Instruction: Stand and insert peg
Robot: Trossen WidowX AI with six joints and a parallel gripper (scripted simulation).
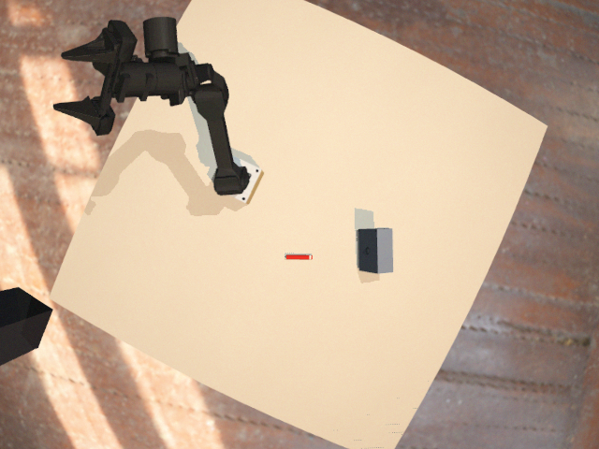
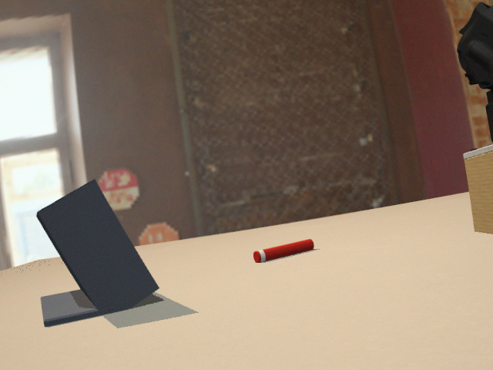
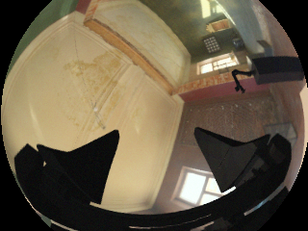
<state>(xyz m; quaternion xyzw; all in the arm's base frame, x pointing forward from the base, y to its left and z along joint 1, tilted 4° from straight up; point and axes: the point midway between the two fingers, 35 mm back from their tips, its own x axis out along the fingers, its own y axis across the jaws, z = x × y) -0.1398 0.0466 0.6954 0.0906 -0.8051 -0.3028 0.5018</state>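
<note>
My gripper tip is now 470 mm short of the red peg, 110 mm to the left of it and 800 mm above it. Also, from my gripper tip: dark sloped panel: 650 mm ahead, 10 mm to the left, 750 mm below.
</note>
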